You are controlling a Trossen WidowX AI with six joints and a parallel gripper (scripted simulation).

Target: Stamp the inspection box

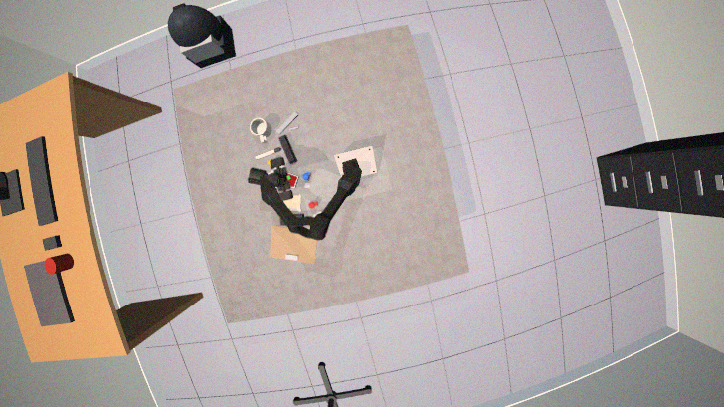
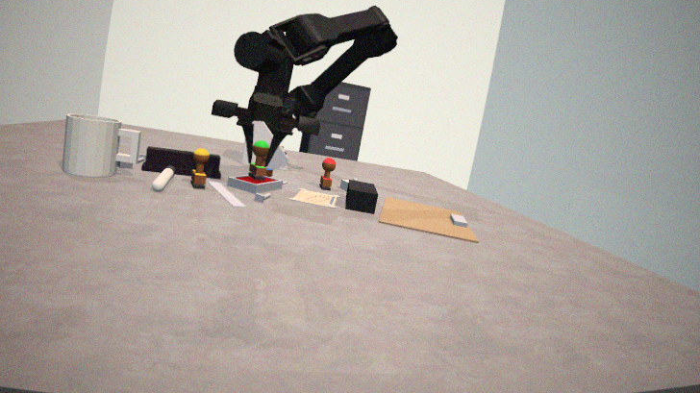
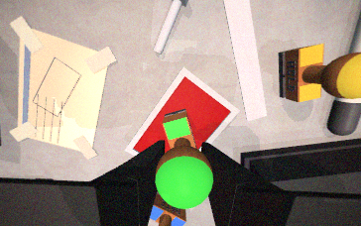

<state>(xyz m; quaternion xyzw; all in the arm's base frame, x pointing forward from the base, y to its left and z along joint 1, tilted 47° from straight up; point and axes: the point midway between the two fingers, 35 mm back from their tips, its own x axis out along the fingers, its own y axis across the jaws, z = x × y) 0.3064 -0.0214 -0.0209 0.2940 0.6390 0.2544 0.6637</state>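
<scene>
The green-knobbed stamp is right at my gripper tip. The rest, counted from my gripper tip: ruler: 8 cm ahead, 5 cm to the right, 4 cm below; red ink pad: 4 cm below; blue-knobbed stamp: 9 cm behind, 2 cm to the left, 2 cm below.
</scene>
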